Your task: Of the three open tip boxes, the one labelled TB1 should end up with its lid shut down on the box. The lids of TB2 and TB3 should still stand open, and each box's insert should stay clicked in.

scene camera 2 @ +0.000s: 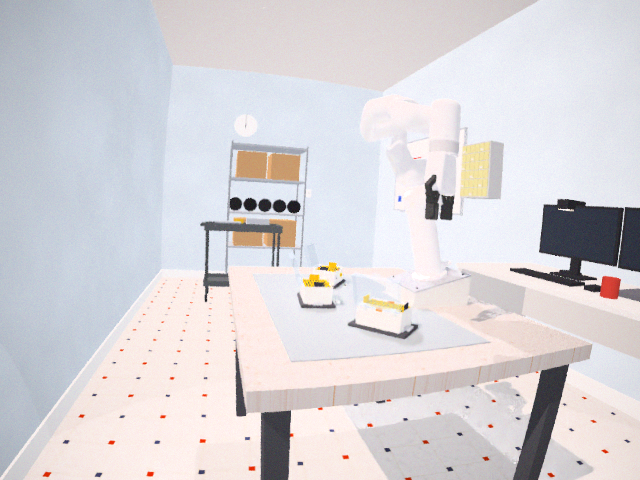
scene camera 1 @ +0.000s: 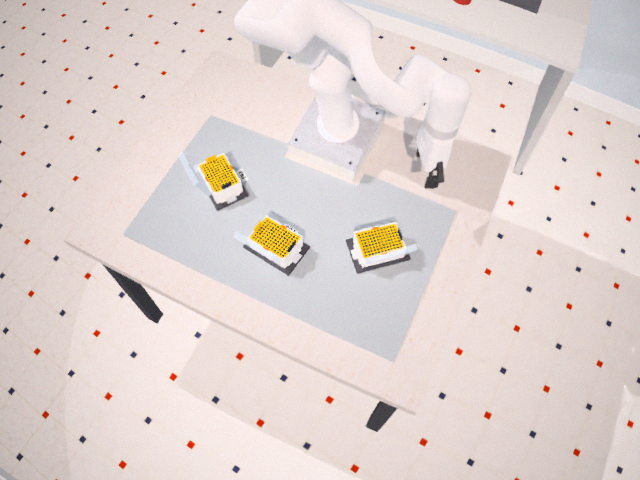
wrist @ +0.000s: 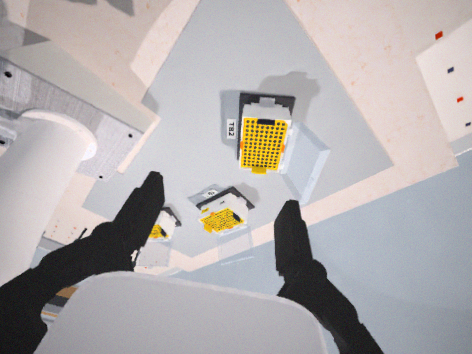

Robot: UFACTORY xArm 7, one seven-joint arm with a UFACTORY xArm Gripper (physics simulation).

Labels:
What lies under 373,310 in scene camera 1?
A grey mat.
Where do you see a grey mat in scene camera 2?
308,334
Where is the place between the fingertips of my gripper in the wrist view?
At 223,198

